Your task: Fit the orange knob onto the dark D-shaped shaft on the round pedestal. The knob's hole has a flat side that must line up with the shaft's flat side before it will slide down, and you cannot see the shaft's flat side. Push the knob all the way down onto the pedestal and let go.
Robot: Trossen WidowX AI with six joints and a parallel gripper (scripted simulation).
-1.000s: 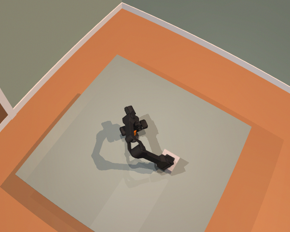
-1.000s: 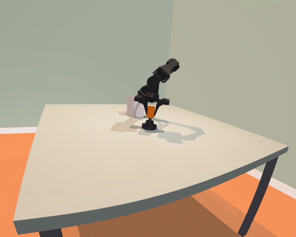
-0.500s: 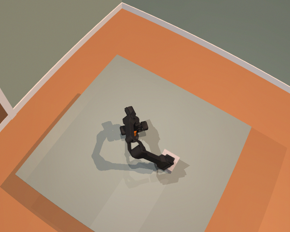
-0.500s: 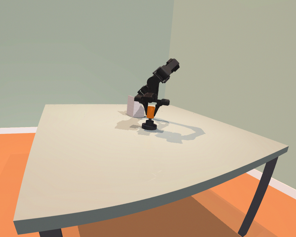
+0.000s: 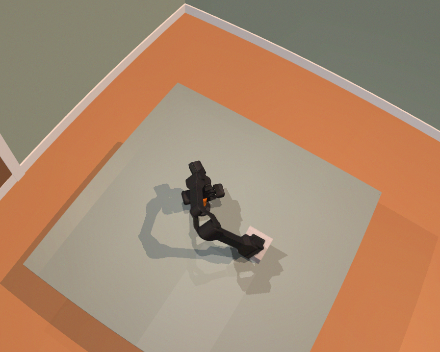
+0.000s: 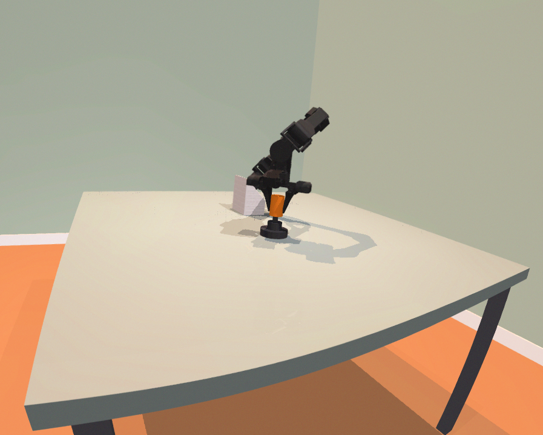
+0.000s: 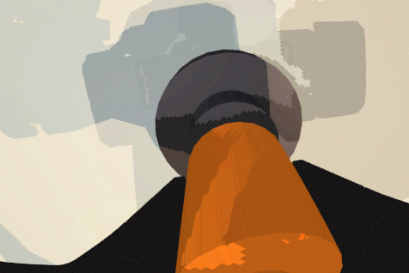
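Right now my gripper tip is 20 mm below the orange knob. The rest, counted from my gripper tip: dark pedestal: 40 mm below.
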